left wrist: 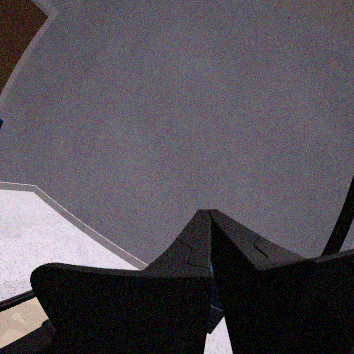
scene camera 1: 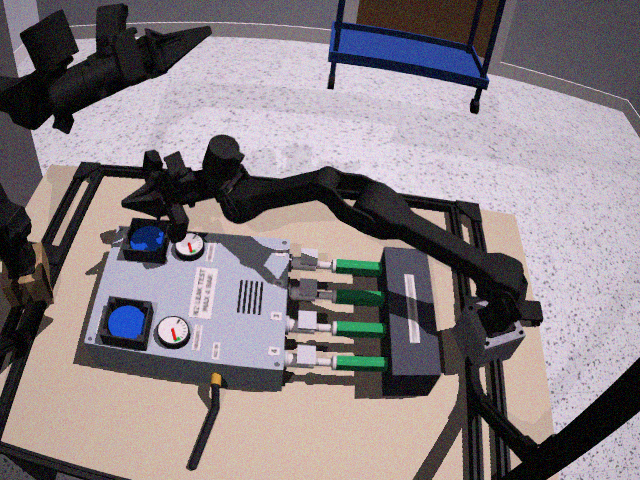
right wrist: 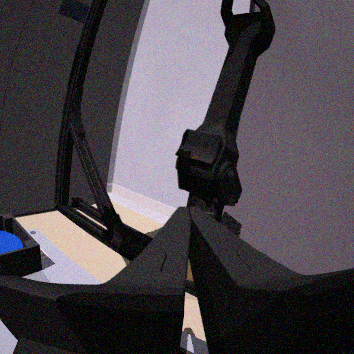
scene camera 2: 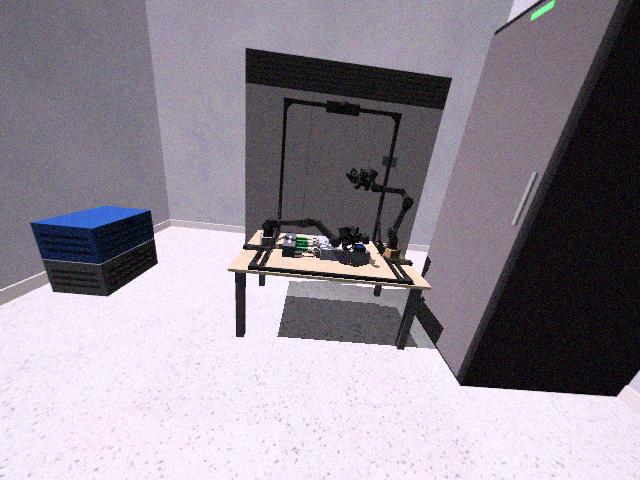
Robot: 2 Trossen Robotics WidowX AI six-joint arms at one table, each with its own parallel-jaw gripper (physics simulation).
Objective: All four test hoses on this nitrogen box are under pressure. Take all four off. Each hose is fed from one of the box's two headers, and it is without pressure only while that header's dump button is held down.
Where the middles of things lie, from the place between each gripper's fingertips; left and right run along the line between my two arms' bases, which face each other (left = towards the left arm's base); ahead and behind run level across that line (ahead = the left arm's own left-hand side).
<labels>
Right now the dark manifold block (scene camera 1: 411, 343) is 530 mm to the right of my right hand, 150 mm below it and 60 mm behind it.
Right now my left hand is 2 cm short of the dark manifold block, 34 cm to the left of it and 54 cm above it.
</labels>
